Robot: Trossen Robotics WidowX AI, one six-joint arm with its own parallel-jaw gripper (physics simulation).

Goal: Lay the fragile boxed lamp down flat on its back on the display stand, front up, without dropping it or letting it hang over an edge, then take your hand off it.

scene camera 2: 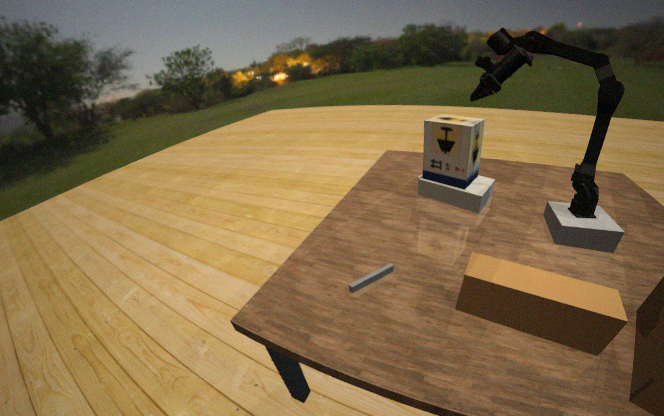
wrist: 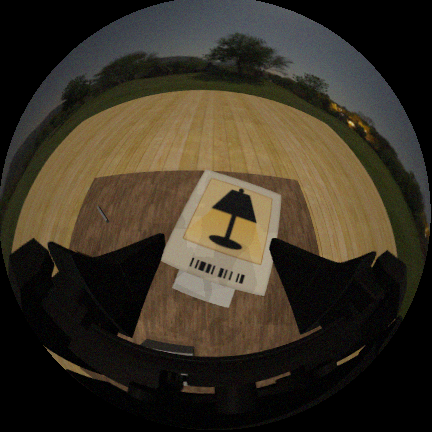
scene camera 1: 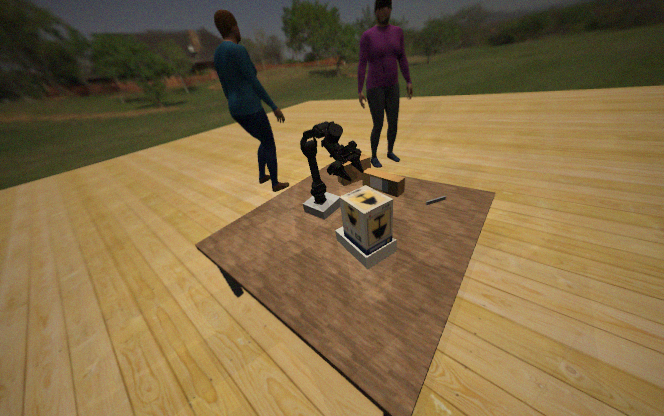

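Seen in the pictures: gripper, fingertip midpoint: [scene camera 2: 470,99] [wrist: 218,242] [scene camera 1: 357,176]; arm's base, origin of the base link: [scene camera 2: 581,213] [scene camera 1: 320,201].
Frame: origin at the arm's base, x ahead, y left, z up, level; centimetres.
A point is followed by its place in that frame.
Observation:
The boxed lamp [scene camera 1: 367,220] {y -32.2, x 46.1, z 19.2 cm} [scene camera 2: 452,152] {y -14.7, x 42.5, z 13.1 cm} [wrist: 225,230] {y -21.5, x 40.3, z 23.0 cm} is a white carton with yellow lamp pictures and a blue band low on its sides. It stands upright on the white display stand [scene camera 1: 368,259] {y -34.2, x 46.4, z -0.6 cm} [scene camera 2: 449,195] {y -12.8, x 42.4, z -2.8 cm} [wrist: 202,290] {y -16.3, x 30.2, z 0.3 cm}. The lamp pictures on the sides seen in the scene views have the shade downward. My gripper [scene camera 1: 354,174] {y -19.2, x 36.8, z 30.9 cm} [scene camera 2: 473,98] {y -19.2, x 36.8, z 30.9 cm} [wrist: 218,242] {y -19.2, x 36.8, z 30.9 cm} is open and empty, held above the box and tilted down toward it. In the wrist view the box's top face shows between and beyond the fingers, turned slightly relative to them. The box's underside is hidden.
The arm's white base block [scene camera 1: 322,207] {y -5.3, x 4.8, z -0.5 cm} [scene camera 2: 582,235] {y 9.5, x 3.7, z -2.1 cm} is beside the stand on the brown table [scene camera 1: 320,280] {y -48.6, x 29.3, z -6.6 cm} [scene camera 2: 400,325] {y 42.3, x 55.6, z -6.6 cm}. A long cardboard box [scene camera 1: 395,183] {y 29.2, x 39.6, z 3.1 cm} [scene camera 2: 540,300] {y 40.9, x 29.3, z 3.5 cm}, another cardboard box [scene camera 2: 650,350] {y 47.1, x 9.0, z -1.0 cm} and a grey bar [scene camera 1: 436,200] {y 29.4, x 64.5, z -5.2 cm} [scene camera 2: 371,278] {y 30.8, x 64.2, z -4.9 cm} [wrist: 102,214] {y 28.4, x 62.9, z -4.5 cm} are also there. Two people stand beyond the table.

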